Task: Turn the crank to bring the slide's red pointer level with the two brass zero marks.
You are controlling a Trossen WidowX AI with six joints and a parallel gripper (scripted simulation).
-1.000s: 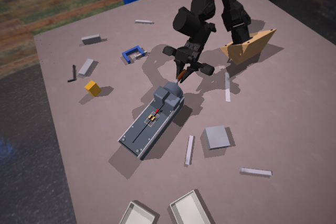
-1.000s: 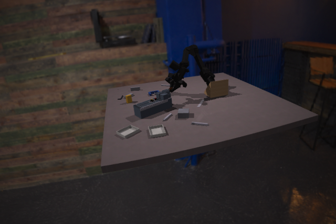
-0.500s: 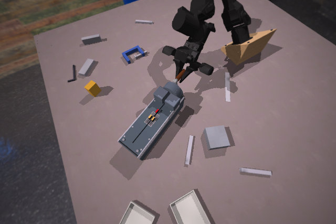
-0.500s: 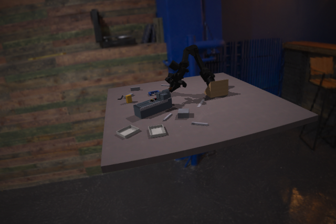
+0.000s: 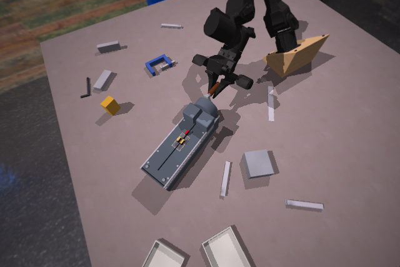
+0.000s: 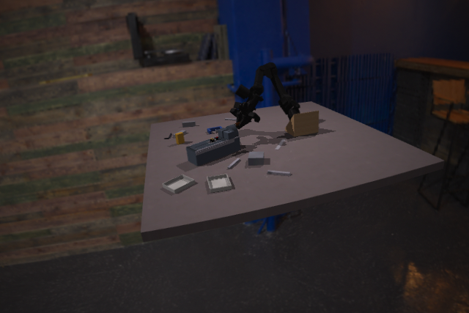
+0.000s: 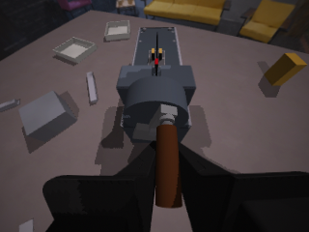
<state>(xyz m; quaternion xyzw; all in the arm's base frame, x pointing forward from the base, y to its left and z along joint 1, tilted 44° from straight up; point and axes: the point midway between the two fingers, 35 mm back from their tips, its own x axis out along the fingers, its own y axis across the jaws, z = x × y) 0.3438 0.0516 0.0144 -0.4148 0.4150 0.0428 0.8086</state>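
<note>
Right now my gripper tip is 12 cm short of the red pointer, 6 cm to the right of it and 1 cm above it. Also, from my gripper tip: grey block 23 cm to the left, 8 cm below, 2 cm behind; blue clamp 29 cm to the right, 9 cm below, 5 cm ahead; brown crank handle 2 cm behind, 2 cm above, 1 cm to the right.
</note>
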